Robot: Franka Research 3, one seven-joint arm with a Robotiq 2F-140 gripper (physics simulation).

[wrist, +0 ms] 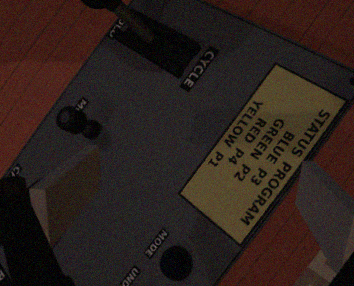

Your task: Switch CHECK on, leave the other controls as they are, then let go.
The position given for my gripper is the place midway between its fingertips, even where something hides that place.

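Observation:
I can see my own gripper [197, 175] here. There is a mode knob [69, 119] in the scene as well.

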